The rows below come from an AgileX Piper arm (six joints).
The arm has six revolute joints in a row. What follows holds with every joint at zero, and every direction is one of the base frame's. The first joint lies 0.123 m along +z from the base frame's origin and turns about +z. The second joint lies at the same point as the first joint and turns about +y. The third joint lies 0.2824 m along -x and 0.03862 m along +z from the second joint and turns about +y. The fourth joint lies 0.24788 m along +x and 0.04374 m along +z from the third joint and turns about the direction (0.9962, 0, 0.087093). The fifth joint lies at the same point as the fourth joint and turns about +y. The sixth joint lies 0.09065 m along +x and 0.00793 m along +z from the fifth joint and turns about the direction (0.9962, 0, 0.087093). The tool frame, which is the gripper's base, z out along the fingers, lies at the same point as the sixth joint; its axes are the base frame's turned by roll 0, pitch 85.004 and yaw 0 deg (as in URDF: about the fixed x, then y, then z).
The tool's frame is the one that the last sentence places.
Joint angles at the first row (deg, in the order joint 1, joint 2, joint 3, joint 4, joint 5, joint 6):
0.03 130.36 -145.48 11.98 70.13 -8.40
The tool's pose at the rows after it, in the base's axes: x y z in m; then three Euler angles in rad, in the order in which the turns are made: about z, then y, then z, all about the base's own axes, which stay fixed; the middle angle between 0 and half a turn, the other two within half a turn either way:
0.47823 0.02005 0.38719 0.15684 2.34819 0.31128
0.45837 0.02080 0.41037 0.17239 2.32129 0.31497
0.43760 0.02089 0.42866 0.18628 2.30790 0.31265
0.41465 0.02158 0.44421 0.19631 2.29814 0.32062
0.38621 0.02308 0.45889 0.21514 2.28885 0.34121
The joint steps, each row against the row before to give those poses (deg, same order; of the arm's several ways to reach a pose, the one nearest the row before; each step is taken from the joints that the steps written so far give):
0.00 -4.81 1.29 1.43 -0.03 0.05
0.00 -4.86 3.39 0.51 0.00 0.90
0.00 -4.93 4.15 0.08 0.00 1.03
0.00 -5.27 4.89 0.48 -0.07 0.19
0.00 -6.22 5.97 1.05 0.00 0.00

